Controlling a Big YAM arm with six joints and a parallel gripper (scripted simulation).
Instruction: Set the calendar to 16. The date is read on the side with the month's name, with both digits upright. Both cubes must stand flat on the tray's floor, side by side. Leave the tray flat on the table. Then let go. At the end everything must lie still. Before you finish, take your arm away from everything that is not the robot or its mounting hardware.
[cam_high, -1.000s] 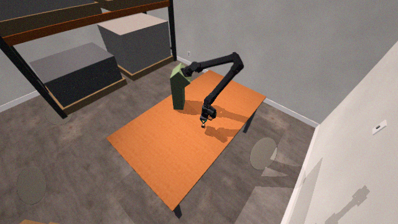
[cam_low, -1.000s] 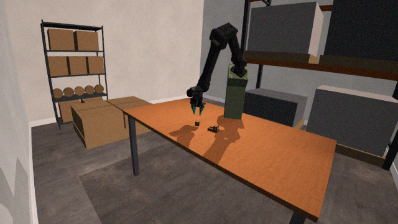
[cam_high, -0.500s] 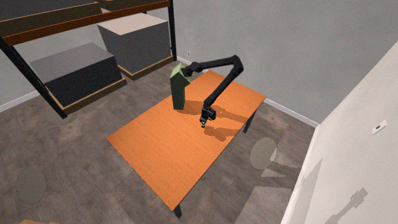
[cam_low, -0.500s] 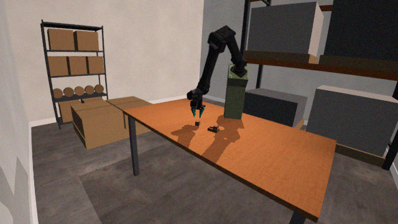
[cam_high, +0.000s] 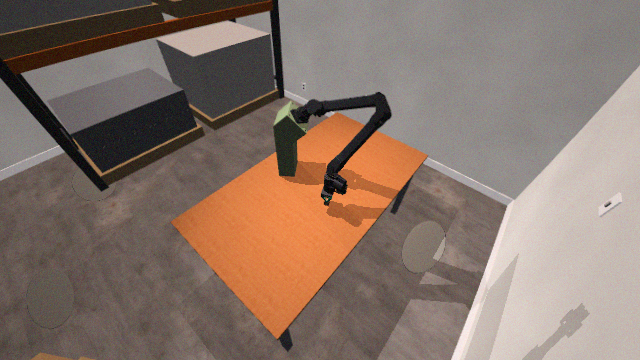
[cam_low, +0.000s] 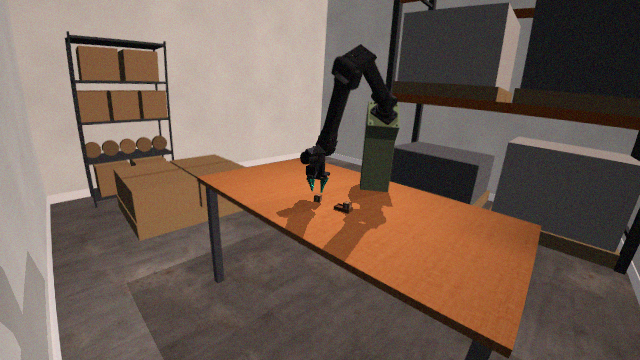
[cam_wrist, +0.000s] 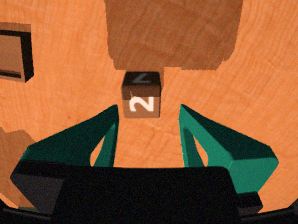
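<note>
My hand is 1 cm past the brown calendar cube and 4 cm above it. From my hand the other things lie so: dark calendar tray: 6 cm behind, 14 cm to the left, 5 cm below.
</note>
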